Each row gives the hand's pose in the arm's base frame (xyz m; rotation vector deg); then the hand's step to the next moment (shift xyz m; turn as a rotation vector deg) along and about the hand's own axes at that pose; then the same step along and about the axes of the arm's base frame.
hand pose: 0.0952 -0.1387 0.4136 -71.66 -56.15 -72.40
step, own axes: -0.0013 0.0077 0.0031 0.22 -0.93 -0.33
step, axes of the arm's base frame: 0.0078 0.0024 -0.0018 -0.93 -0.25 0.29
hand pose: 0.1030 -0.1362 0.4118 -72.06 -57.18 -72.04
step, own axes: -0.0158 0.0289 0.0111 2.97 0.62 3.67
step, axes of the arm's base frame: 0.0283 0.0097 -0.0178 1.33 3.23 3.23
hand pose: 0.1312 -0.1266 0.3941 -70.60 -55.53 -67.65
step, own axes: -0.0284 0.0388 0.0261 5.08 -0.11 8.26
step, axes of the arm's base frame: 0.0353 0.0277 -0.0313 1.26 7.54 5.97
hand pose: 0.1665 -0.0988 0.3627 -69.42 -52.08 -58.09
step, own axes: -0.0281 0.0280 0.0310 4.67 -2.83 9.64
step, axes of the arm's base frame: 0.0175 0.0359 -0.0306 -1.49 8.79 6.58
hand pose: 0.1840 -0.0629 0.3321 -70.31 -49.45 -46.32
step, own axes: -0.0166 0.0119 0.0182 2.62 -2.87 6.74
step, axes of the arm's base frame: 0.0009 0.0208 -0.0178 -2.12 6.04 4.42
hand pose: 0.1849 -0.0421 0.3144 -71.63 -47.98 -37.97
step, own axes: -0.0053 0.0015 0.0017 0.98 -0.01 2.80
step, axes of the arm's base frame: -0.0020 0.0019 -0.0051 0.03 2.75 1.11
